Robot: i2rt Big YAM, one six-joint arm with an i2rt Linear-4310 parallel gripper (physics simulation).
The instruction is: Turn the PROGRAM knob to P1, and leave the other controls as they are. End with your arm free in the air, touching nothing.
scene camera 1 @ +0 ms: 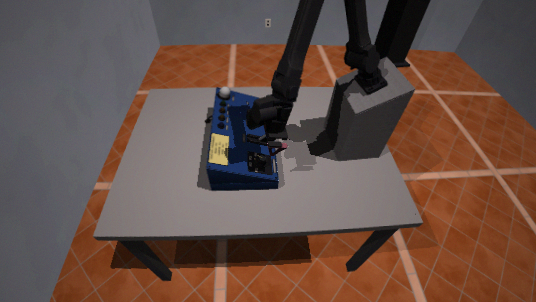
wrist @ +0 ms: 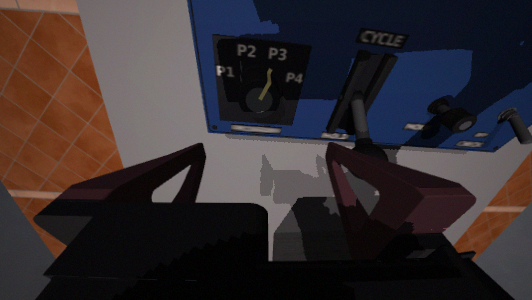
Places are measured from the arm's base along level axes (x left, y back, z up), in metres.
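Pixels of known places: gripper, fingertip midpoint: (scene camera 1: 269, 145) (wrist: 265, 149); arm's base, link origin: (scene camera 1: 370, 82).
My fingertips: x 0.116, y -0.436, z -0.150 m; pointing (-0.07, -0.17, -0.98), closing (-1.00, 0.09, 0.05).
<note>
Ahead of a thing's pixels: the offset from my fingertips to its top centre. "spot": to the spot under its first point.
The PROGRAM knob @[dz -0.058, dx +0.000, dy -0.031 m] (scene camera 1: 260, 162) (wrist: 259, 100) is a round black knob on a dark plate marked P1 to P4, at the near end of the blue console (scene camera 1: 239, 179) (wrist: 320, 112). In the wrist view its yellow pointer line points toward P3. My gripper (scene camera 1: 272, 146) (wrist: 265, 149) is open, with nothing between its reddish fingers. In the wrist view its fingertips show below the console's edge, apart from the knob. The right fingertip overlaps the ball end of the CYCLE lever @[dz -0.040, dx -0.114, dy +0.011 m] (wrist: 359, 117); whether they touch I cannot tell.
Right of the lever in the wrist view are a small black knob @[dz -0.050, dx -0.235, dy +0.018 m] (wrist: 457, 119) and a toggle switch @[spot: dz -0.075, dx -0.347, dy +0.041 m] (wrist: 516, 127). The console also bears a yellow label @[spot: dz -0.045, dx -0.059, dy -0.182 m] (scene camera 1: 219, 149), dark buttons and a white dome @[spot: dz -0.009, dx -0.370, dy -0.120 m] (scene camera 1: 224, 92). A grey pedestal (scene camera 1: 367, 130) carries the arm's base.
</note>
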